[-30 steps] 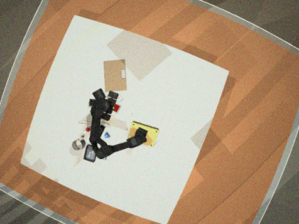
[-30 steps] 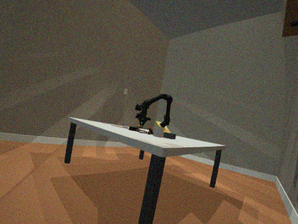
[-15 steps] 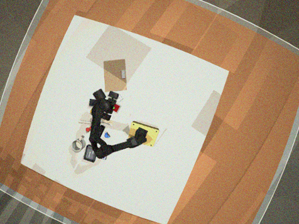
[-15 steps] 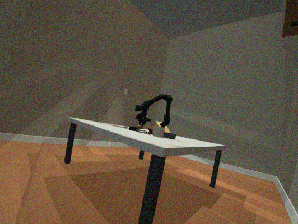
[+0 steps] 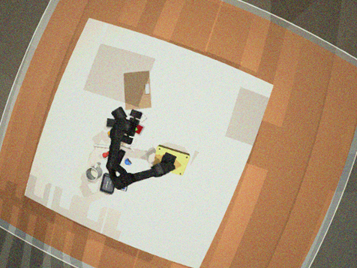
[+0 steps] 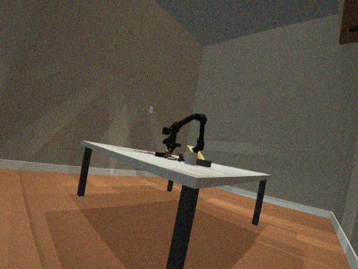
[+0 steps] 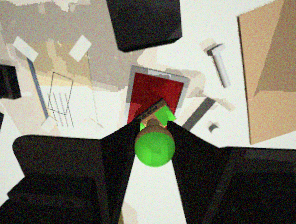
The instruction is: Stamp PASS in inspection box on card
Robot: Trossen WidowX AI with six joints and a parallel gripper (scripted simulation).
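Now: gripper tip 40 mm above the red ink pad. From my gripper tip the other things lie so: yellow-knobbed stamp 120 mm ahead, 90 mm to the left, 20 mm below; lined paper slip 110 mm to the left, 40 mm below, 10 mm ahead; dark grey block 120 mm ahead, 30 mm to the left, 20 mm below.
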